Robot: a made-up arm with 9 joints.
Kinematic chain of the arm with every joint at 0, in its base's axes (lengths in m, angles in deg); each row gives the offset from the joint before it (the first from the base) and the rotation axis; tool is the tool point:
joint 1: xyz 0 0 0.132 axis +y
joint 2: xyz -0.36 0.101 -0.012 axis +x
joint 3: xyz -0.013 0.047 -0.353 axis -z
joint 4: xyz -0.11 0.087 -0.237 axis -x
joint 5: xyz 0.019 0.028 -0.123 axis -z
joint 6: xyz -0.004 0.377 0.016 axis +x
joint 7: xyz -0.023 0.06 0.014 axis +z
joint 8: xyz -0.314 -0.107 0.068 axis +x
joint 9: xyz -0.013 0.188 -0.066 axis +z
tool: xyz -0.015 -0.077 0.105
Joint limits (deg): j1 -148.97..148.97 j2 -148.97..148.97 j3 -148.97..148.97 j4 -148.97..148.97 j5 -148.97..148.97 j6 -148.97..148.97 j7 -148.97..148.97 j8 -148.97..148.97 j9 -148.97..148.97
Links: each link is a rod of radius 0.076 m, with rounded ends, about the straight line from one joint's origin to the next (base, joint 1, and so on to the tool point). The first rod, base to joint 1, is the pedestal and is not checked.
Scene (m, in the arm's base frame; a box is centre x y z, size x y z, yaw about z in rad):
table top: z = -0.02
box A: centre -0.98 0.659 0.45 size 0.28 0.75 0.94 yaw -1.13
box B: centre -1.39 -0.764 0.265 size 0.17 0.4 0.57 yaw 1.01
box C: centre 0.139 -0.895 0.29 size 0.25 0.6 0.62 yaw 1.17
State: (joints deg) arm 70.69 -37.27 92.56 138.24 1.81 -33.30 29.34 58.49 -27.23
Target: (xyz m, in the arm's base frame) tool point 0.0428 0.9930 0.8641
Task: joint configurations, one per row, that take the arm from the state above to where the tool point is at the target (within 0.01 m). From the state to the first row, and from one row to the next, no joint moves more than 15 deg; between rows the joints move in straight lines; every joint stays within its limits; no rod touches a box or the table.
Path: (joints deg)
1: 81.03 -31.25 95.39 138.15 11.03 -27.64 17.79 57.24 -25.05
2: 91.38 -25.24 98.22 138.06 20.26 -21.98 6.24 55.99 -22.87
3: 101.72 -19.22 101.04 137.97 29.48 -16.32 -5.31 54.74 -20.69
4: 112.06 -13.21 103.87 137.88 38.71 -10.66 -16.86 53.49 -18.51
5: 117.85 -2.88 98.04 140.65 25.13 -14.39 -7.92 52.71 -20.21
6: 123.63 7.45 92.21 143.43 11.55 -18.11 1.01 51.93 -21.90
7: 129.41 17.78 86.39 146.20 -2.03 -21.84 9.94 51.15 -23.60
8: 135.19 28.10 80.56 148.97 -15.60 -25.57 18.88 50.37 -25.30

